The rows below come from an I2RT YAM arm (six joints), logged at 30 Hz.
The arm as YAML. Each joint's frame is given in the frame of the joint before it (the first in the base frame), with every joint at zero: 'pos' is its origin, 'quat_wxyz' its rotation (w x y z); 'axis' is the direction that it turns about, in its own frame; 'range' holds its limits. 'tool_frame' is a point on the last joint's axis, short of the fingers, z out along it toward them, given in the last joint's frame.
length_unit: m
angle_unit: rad
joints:
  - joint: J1
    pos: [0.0, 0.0, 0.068]
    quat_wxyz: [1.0, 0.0, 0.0, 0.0]
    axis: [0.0, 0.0, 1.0]
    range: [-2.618, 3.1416]
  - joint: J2
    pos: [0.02, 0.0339, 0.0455]
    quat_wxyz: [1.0, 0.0, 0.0, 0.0]
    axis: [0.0, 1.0, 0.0]
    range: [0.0, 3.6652]
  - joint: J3
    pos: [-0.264, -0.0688, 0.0]
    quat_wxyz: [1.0, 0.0, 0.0, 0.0]
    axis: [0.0, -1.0, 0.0]
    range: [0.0, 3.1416]
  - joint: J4
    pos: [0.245, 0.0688, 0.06]
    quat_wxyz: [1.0, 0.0, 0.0, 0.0]
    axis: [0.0, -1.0, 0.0]
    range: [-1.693, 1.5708]
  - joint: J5
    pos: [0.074, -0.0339, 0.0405]
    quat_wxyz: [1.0, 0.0, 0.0, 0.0]
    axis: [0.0, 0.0, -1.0]
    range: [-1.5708, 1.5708]
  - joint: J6
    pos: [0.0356, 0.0, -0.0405]
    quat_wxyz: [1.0, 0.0, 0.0, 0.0]
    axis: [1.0, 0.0, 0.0]
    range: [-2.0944, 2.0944]
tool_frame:
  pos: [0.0, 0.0, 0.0]
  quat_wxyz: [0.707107, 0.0, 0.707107, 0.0]
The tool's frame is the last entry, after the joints.
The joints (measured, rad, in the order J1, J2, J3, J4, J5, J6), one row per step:
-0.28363, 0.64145, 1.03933, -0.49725, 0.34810, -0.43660
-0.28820, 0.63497, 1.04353, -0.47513, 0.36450, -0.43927
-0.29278, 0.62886, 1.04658, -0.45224, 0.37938, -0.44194
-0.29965, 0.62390, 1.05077, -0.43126, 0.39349, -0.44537
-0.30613, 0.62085, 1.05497, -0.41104, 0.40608, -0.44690
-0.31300, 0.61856, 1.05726, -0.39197, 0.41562, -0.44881
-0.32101, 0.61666, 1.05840, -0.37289, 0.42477, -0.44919
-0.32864, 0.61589, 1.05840, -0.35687, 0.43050, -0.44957
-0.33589, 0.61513, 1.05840, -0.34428, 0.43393, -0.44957
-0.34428, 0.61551, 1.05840, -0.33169, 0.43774, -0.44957
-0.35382, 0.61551, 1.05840, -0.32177, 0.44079, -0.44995
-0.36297, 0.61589, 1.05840, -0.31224, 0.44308, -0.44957
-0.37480, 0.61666, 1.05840, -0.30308, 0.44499, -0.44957
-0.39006, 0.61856, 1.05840, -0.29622, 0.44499, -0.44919
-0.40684, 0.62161, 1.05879, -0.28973, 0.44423, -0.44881
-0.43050, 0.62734, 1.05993, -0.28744, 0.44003, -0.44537
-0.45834, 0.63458, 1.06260, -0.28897, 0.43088, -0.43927
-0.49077, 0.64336, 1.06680, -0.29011, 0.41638, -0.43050
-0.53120, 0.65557, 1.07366, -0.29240, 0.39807, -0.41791
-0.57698, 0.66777, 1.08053, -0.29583, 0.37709, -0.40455
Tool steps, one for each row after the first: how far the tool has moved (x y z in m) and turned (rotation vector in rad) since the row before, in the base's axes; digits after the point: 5 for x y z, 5 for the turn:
-0.00280, -0.00030, 0.00431, -0.01268, -0.02949, -0.02071
-0.00262, -0.00028, 0.00397, -0.01200, -0.02885, -0.01932
-0.00266, -0.00048, 0.00399, -0.01172, -0.02657, -0.02092
-0.00215, -0.00051, 0.00371, -0.00925, -0.02527, -0.01908
-0.00165, -0.00058, 0.00292, -0.00832, -0.02137, -0.01647
-0.00146, -0.00074, 0.00253, -0.00667, -0.02093, -0.01716
-0.00086, -0.00076, 0.00176, -0.00522, -0.01579, -0.01337
-0.00078, -0.00066, 0.00139, -0.00406, -0.01272, -0.01067
-0.00053, -0.00089, 0.00129, -0.00370, -0.01164, -0.01218
-0.00067, -0.00093, 0.00104, -0.00333, -0.00917, -0.01261
-0.00053, -0.00091, 0.00097, -0.00268, -0.00894, -0.01138
-0.00056, -0.00119, 0.00089, -0.00279, -0.00792, -0.01372
-0.00034, -0.00160, 0.00056, -0.00160, -0.00488, -0.01521
-0.00015, -0.00185, 0.00054, -0.00134, -0.00377, -0.01598
0.00025, -0.00275, 0.00009, 0.00259, -0.00025, -0.01905
0.00031, -0.00320, 0.00002, 0.00529, 0.00139, -0.01800
0.00026, -0.00368, 0.00038, 0.00626, -0.00084, -0.01698
0.00027, -0.00478, 0.00073, 0.00923, -0.00214, -0.02078
-0.00028, -0.00535, 0.00058, 0.01023, -0.00197, -0.02346

